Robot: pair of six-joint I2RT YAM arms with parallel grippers.
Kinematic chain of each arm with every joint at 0, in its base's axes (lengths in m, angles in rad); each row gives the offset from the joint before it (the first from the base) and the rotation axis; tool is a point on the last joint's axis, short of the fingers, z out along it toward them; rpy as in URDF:
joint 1: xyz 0 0 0.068 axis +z
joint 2: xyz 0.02 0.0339 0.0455 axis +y
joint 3: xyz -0.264 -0.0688 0 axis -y
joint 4: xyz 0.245 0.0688 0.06 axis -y
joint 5: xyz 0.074 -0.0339 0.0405 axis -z
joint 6: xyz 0.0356 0 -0.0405 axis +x
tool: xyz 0 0 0 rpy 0 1.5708 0
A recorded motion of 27 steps. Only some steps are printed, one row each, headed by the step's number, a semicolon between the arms.
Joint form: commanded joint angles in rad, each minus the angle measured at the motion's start. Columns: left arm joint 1, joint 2, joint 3, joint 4, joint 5, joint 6; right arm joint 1, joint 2, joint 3, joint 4, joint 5, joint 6.
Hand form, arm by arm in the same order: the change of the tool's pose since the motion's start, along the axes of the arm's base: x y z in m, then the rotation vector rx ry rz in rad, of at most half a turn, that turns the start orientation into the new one. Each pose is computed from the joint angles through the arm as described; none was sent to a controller.
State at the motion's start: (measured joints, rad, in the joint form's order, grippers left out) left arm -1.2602 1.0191 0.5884 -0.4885 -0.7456 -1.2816; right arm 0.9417 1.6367 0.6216 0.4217 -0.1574 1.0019
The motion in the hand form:
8: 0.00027 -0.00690 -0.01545 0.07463 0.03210 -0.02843; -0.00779 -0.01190 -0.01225 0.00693 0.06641 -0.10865
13: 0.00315 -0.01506 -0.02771 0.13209 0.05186 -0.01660; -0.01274 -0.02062 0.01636 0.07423 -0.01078 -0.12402
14: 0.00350 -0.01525 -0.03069 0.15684 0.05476 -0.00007; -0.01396 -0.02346 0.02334 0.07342 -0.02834 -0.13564
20: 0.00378 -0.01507 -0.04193 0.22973 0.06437 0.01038; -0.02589 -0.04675 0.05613 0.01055 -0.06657 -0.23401
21: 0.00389 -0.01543 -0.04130 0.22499 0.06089 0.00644; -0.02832 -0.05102 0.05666 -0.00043 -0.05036 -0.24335
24: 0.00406 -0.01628 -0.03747 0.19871 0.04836 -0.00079; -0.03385 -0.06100 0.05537 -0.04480 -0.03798 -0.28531
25: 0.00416 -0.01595 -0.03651 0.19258 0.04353 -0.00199; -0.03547 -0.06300 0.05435 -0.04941 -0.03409 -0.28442
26: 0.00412 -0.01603 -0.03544 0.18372 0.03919 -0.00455; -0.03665 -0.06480 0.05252 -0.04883 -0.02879 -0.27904
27: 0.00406 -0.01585 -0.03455 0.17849 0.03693 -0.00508; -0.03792 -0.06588 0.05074 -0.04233 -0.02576 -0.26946
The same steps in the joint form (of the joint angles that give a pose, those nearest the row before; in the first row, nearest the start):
8: -0.0069 0.0729 -0.0108 0.0146 0.0190 0.0175; 0.0049 -0.0087 -0.0689 0.0411 0.0608 0.1129
13: -0.0061 0.1590 -0.0011 0.0219 0.0137 0.0049; 0.0049 -0.1434 -0.0916 0.0257 0.0913 0.0980
14: -0.0064 0.1788 0.0037 0.0018 0.0006 -0.0107; 0.0048 -0.1797 -0.0908 -0.0034 0.1092 0.0910
20: -0.0069 0.2279 -0.0022 -0.0184 -0.0156 -0.0148; 0.0060 -0.3940 -0.0766 -0.2657 0.2282 0.0886
21: -0.0068 0.2249 -0.0030 -0.0109 -0.0153 -0.0087; 0.0042 -0.4177 -0.0814 -0.3027 0.2301 0.1004
24: -0.0073 0.2086 -0.0032 0.0094 -0.0152 0.0024; 0.0047 -0.4659 -0.0973 -0.3803 0.2720 0.1161
25: -0.0065 0.2020 -0.0052 0.0152 -0.0166 0.0069; 0.0052 -0.4760 -0.1049 -0.3887 0.2710 0.1171
26: -0.0068 0.1960 -0.0066 0.0230 -0.0166 0.0107; 0.0035 -0.4829 -0.1156 -0.3869 0.2624 0.1172
27: -0.0069 0.1912 -0.0070 0.0249 -0.0168 0.0117; 0.0035 -0.4879 -0.1275 -0.3759 0.2512 0.1164

